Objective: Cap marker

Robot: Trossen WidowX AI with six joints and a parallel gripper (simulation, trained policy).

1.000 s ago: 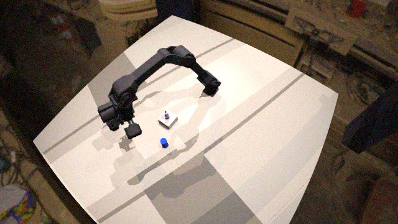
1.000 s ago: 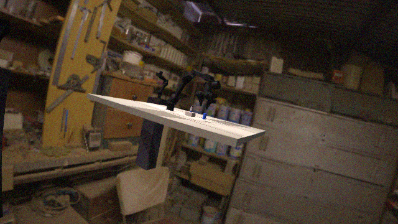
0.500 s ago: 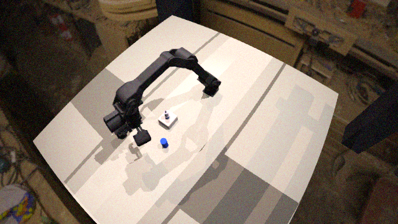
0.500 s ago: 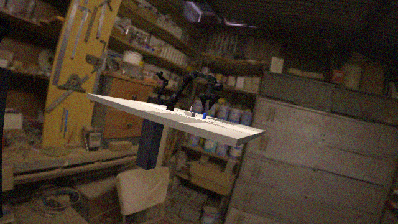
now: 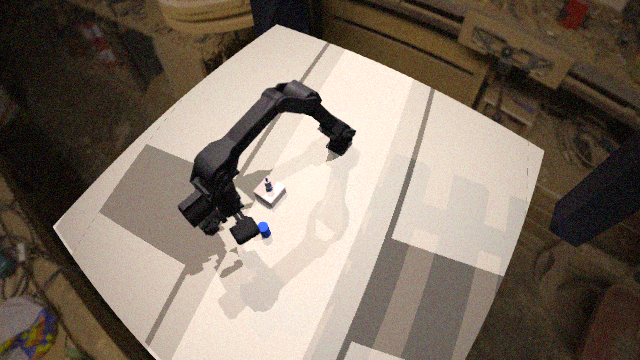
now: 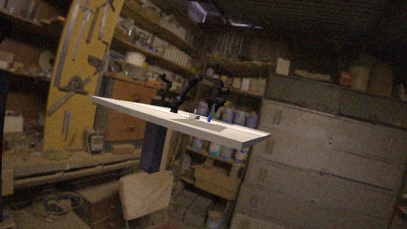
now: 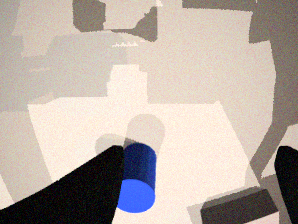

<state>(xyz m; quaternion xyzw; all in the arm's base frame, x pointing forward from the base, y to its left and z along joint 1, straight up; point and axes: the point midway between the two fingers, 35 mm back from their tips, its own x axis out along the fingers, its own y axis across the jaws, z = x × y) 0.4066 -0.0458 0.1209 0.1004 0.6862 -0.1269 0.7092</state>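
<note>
Right now the blue cap is 40 mm behind my gripper tip, 50 mm to the left of it and 60 mm below it. Also, from my gripper tip: holder block 140 mm behind, 20 mm to the right, 70 mm below.
</note>
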